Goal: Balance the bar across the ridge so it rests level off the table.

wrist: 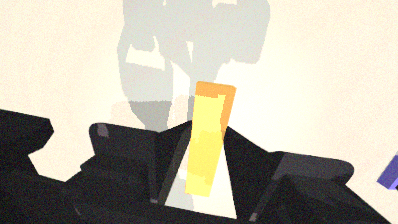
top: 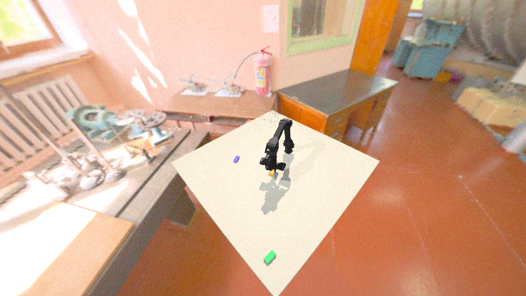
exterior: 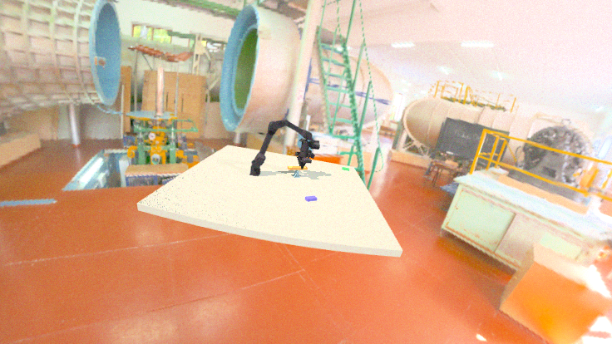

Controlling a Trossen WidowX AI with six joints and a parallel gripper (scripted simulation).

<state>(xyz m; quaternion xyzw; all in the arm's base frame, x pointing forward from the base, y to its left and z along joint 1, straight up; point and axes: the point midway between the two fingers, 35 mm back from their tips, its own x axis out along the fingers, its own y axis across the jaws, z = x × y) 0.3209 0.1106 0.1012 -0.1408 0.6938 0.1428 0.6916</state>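
Right now my gripper tip is 3 cm past the bar and 1 cm to the left of it. From my gripper tip the other things lie so: purple block: 36 cm to the right, 8 cm ahead, 6 cm below; green block: 42 cm ahead, 39 cm to the left, 6 cm below.
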